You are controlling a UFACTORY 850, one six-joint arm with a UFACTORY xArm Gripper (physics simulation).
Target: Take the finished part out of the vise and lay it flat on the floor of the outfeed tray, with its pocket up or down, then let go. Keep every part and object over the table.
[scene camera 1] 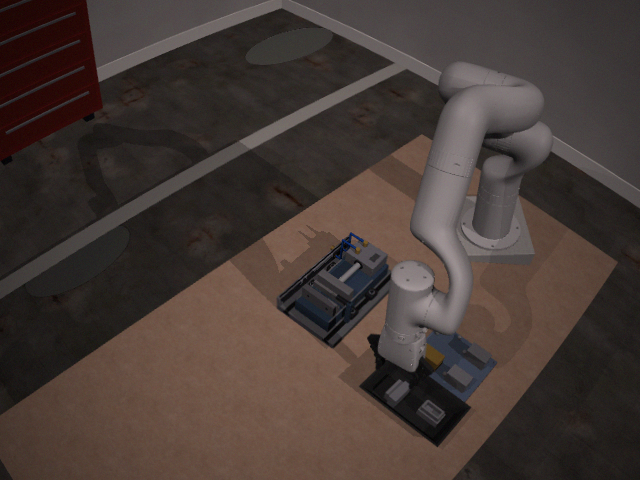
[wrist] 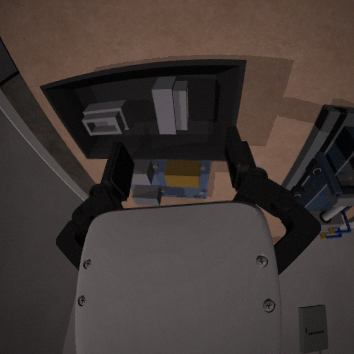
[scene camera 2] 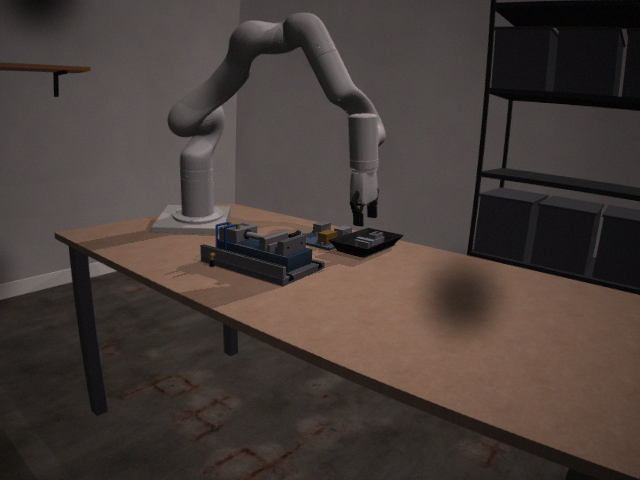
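Note:
My gripper [scene camera 1: 400, 367] [scene camera 2: 364, 219] [wrist: 174, 145] is open and empty, pointing down above the near side of the black outfeed tray [scene camera 1: 450, 432] [scene camera 2: 366, 252] [wrist: 231, 106]. In the tray, a grey part [scene camera 1: 431, 412] [wrist: 104, 120] lies with its rectangular pocket up. Beside it is a second grey part [scene camera 1: 397, 391] [wrist: 165, 106] with a stepped outline; its pocket does not show, and I cannot tell if it lies flat. The blue and grey vise [scene camera 1: 312, 310] [scene camera 2: 297, 259] [wrist: 317, 189] stands to one side. I cannot make out a part between its jaws.
A blue plate [scene camera 1: 449, 356] [wrist: 159, 175] beside the tray carries a yellow block [scene camera 1: 433, 356] [scene camera 2: 326, 237] [wrist: 182, 172] and grey blocks [scene camera 1: 459, 377] [scene camera 1: 478, 355]. Dark rails flank the vise. Blue bent pipes [scene camera 1: 347, 243] stand up at its back end. The tray is near a table edge.

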